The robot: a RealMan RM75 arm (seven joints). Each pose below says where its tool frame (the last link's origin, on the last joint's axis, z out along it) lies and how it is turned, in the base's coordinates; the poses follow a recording.
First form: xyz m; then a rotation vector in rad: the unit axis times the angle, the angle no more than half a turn.
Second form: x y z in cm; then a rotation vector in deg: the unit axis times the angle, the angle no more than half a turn. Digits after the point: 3 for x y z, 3 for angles.
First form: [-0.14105, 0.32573, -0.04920, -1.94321, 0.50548, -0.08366]
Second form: [-14.105, 32.573, -4.920, -111.338, 28.962, -4.793]
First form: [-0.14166, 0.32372, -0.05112, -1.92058, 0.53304, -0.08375]
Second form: [-14.166, 32.372, -5.112, -110.041, 30.541, -4.799]
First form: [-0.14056, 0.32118, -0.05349, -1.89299, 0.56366, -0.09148]
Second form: [-14.056, 32.118, -5.349, -108.460, 32.295, -5.241]
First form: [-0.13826, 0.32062, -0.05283, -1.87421, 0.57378, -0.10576]
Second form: [-13.826, 32.062, -5.283, -107.384, 32.875, -6.060]
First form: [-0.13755, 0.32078, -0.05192, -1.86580, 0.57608, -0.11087]
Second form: [-13.755, 32.078, -5.192, -106.902, 33.007, -6.352]
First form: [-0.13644, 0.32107, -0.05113, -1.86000, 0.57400, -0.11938]
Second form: [-13.644, 32.107, -5.113, -106.570, 32.888, -6.840]
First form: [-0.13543, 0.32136, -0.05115, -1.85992, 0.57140, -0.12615]
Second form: [-13.543, 32.136, -5.115, -106.566, 32.739, -7.228]
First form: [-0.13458, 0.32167, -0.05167, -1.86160, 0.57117, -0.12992]
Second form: [-13.458, 32.167, -5.167, -106.662, 32.726, -7.444]
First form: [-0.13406, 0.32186, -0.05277, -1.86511, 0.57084, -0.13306]
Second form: [-13.406, 32.186, -5.277, -106.863, 32.707, -7.624]
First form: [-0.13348, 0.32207, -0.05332, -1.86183, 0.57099, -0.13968]
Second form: [-13.348, 32.207, -5.332, -106.675, 32.715, -8.003]
